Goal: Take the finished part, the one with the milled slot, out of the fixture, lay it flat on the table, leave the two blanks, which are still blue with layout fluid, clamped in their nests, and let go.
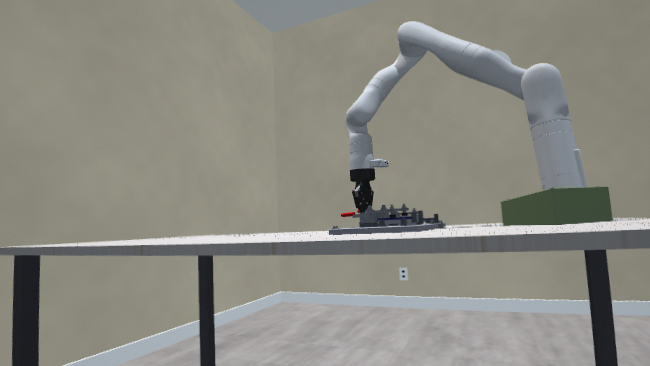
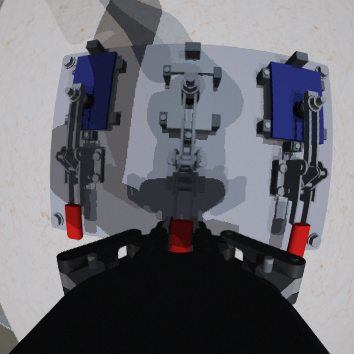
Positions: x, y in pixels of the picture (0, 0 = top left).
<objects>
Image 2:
my gripper: 180, 225
finished part: 204, 67
blue blank: 97, 72
blue blank: 285, 87
</objects>
